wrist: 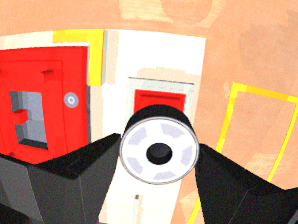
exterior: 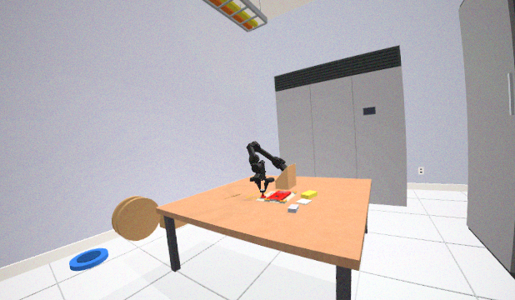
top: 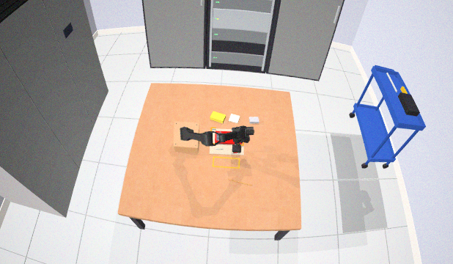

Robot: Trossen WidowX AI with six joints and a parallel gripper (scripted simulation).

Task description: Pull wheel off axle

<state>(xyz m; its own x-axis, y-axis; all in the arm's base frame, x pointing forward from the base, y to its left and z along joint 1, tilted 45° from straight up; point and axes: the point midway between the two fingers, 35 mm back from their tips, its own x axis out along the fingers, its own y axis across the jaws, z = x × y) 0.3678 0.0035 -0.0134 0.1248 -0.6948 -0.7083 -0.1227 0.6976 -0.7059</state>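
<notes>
My gripper tip is 20 mm above the black axle. The rest, counted from my gripper tip: wheel right at my gripper tip; then grey block 310 mm to the left, 100 mm ahead, 50 mm below; then white block 300 mm to the left, 60 mm behind, 50 mm below.
</notes>
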